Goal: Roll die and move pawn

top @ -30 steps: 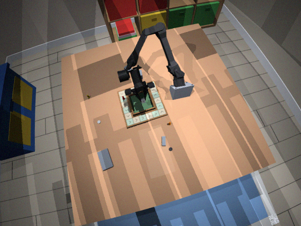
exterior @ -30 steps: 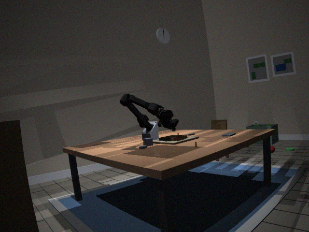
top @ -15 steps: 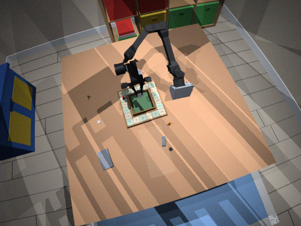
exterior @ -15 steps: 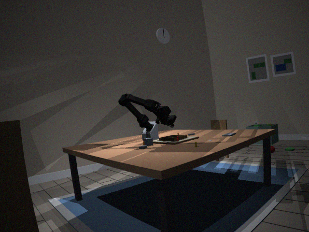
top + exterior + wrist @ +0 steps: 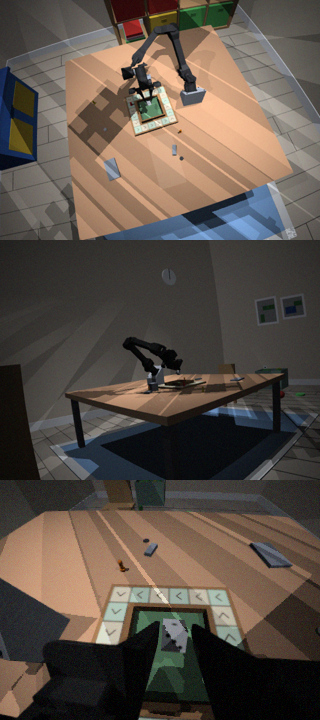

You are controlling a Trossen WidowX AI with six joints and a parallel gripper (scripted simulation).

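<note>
Now: gripper tip 2 cm above the white die. From my gripper tip the other things lie so: red pawn: 12 cm ahead, 6 cm to the right, 9 cm below; white disc: 31 cm ahead, 8 cm to the left, 11 cm below; small grey block: 10 cm behind, 29 cm to the left, 11 cm below.
</note>
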